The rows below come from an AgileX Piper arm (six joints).
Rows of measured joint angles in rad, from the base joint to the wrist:
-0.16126, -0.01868, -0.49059, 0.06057, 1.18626, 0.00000
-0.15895, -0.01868, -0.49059, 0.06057, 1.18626, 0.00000
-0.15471, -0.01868, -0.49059, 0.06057, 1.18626, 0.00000
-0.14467, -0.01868, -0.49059, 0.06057, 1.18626, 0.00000
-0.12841, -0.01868, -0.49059, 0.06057, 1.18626, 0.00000
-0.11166, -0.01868, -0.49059, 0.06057, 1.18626, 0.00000
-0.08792, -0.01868, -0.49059, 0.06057, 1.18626, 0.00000
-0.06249, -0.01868, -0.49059, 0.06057, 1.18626, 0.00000
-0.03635, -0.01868, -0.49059, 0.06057, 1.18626, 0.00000
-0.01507, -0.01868, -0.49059, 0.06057, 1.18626, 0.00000
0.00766, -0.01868, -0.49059, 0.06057, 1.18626, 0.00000
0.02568, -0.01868, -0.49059, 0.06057, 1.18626, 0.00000
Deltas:
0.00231, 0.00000, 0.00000, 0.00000, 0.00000, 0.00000
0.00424, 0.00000, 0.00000, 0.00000, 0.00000, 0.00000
0.01004, 0.00000, 0.00000, 0.00000, 0.00000, 0.00000
0.01626, 0.00000, 0.00000, 0.00000, 0.00000, 0.00000
0.01675, 0.00000, 0.00000, 0.00000, 0.00000, 0.00000
0.02374, 0.00000, 0.00000, 0.00000, 0.00000, 0.00000
0.02543, 0.00000, 0.00000, 0.00000, 0.00000, 0.00000
0.02614, 0.00000, 0.00000, 0.00000, 0.00000, 0.00000
0.02128, 0.00000, 0.00000, 0.00000, 0.00000, 0.00000
0.02273, 0.00000, 0.00000, 0.00000, 0.00000, 0.00000
0.01802, 0.00000, 0.00000, 0.00000, 0.00000, 0.00000

